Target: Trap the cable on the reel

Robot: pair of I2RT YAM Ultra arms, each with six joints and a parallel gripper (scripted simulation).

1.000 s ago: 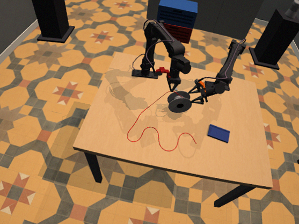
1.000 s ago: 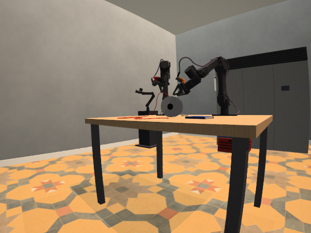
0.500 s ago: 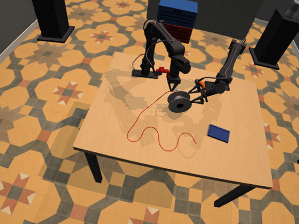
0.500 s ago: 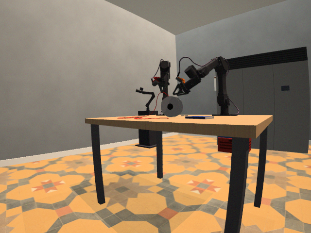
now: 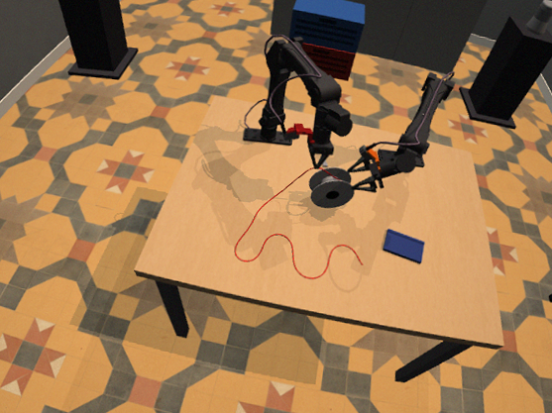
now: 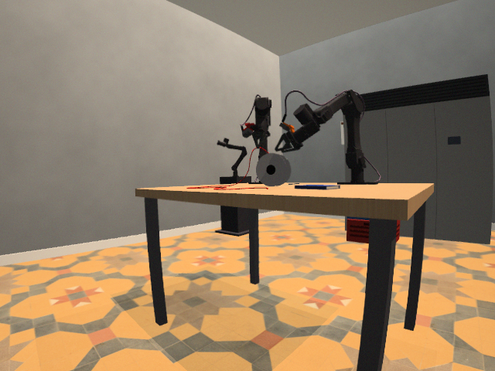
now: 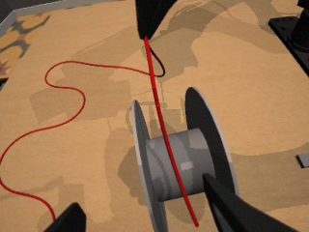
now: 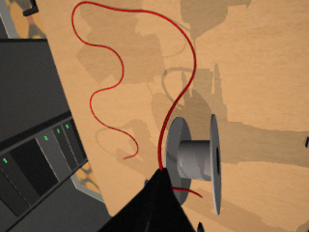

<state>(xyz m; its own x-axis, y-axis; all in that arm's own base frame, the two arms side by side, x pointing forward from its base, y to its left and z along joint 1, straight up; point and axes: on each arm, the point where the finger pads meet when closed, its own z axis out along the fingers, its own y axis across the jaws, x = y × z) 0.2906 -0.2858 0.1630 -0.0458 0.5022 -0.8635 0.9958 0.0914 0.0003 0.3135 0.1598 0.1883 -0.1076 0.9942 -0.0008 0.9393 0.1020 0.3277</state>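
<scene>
The grey reel lies 11 cm below my right hand, 7 cm to the left of it and 2 cm behind it. The rest, counted from my right hand: grey wrench (24 cm behind, 19 cm below, 6 cm to the left).
Now: the grey reel 90 mm below my left hand, 50 mm to the right of it and 20 mm behind it. From my left hand the other things lie so: grey wrench 250 mm behind, 160 mm below, 70 mm to the right.
</scene>
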